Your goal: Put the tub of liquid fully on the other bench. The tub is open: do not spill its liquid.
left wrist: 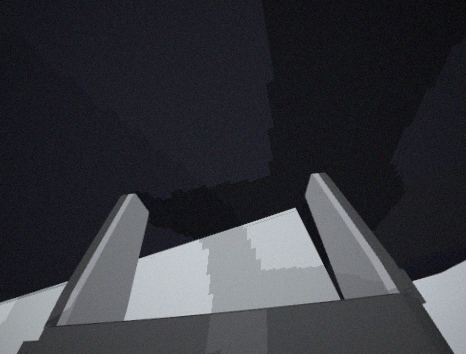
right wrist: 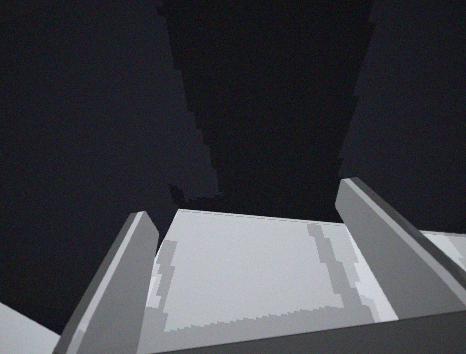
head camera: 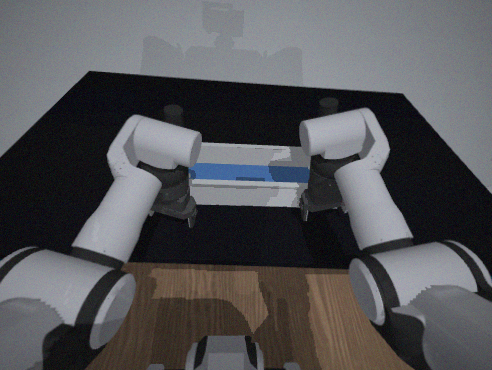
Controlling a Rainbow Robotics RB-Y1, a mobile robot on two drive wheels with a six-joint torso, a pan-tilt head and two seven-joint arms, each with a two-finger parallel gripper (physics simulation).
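Note:
A long white open tub (head camera: 245, 195) (left wrist: 170, 285) (right wrist: 240, 260) with blue liquid (head camera: 227, 171) stands upright on the black bench (head camera: 250, 235). Its two ends are hidden behind the wrists in the head view. My left gripper (head camera: 171, 216) (left wrist: 224, 194) is open and empty at the tub's left end, by its near side. My right gripper (head camera: 325, 210) (right wrist: 243, 207) is open and empty at the right end, also by the near side. A white wall of the tub shows between the fingers in each wrist view. Contact cannot be told.
A wood-grain floor (head camera: 225, 310) shows in front of the black bench. A grey wall (head camera: 360, 45), with the robot's shadow on it, is behind the bench. Both forearms reach over the bench's near edge. A second bench cannot be made out.

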